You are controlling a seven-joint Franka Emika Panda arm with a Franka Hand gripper.
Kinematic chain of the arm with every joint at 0, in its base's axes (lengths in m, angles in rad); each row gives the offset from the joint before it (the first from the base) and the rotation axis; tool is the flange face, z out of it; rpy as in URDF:
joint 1: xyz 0 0 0.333 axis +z
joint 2: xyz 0 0 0 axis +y
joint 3: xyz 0 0 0.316 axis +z
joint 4: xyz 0.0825 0 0 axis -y
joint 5: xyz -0.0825 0 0.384 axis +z
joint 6: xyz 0 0 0 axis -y
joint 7: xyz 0.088 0 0 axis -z
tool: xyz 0 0 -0.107 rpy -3.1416 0 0
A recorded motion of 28 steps. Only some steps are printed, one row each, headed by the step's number.
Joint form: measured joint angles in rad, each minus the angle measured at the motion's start. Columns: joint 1, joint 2, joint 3, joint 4, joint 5, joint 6, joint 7.
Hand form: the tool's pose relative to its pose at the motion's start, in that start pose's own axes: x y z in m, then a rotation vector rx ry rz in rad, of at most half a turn. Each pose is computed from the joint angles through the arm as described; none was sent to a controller.
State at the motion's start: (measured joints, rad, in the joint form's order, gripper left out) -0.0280 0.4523 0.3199 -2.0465 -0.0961 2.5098 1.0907
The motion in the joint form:
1: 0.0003 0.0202 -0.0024 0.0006 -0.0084 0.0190 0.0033
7: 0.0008 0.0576 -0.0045 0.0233 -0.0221 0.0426 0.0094
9: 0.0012 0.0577 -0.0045 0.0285 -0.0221 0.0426 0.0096
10: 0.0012 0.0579 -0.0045 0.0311 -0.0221 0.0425 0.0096
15: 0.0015 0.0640 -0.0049 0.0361 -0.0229 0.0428 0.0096
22: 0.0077 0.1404 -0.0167 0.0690 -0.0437 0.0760 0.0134
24: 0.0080 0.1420 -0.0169 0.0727 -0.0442 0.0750 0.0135
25: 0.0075 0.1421 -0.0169 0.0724 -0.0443 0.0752 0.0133
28: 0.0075 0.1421 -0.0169 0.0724 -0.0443 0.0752 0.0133
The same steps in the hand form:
1: 0.0010 0.0009 0.0097 0.0010 -0.0008 0.0001
7: 0.0057 -0.0034 0.0206 0.0122 0.0020 0.0011
9: 0.0066 -0.0050 0.0187 0.0164 0.0047 0.0013
10: 0.0072 -0.0058 0.0178 0.0184 0.0059 0.0015
15: 0.0080 -0.0066 0.0195 0.0185 0.0047 0.0018
22: 0.0141 -0.0077 0.0497 0.0151 -0.0042 0.0016
24: 0.0147 -0.0086 0.0494 0.0160 -0.0035 0.0016
25: 0.0149 -0.0083 0.0495 0.0159 -0.0036 0.0018
28: 0.0149 -0.0083 0.0495 0.0159 -0.0036 0.0018

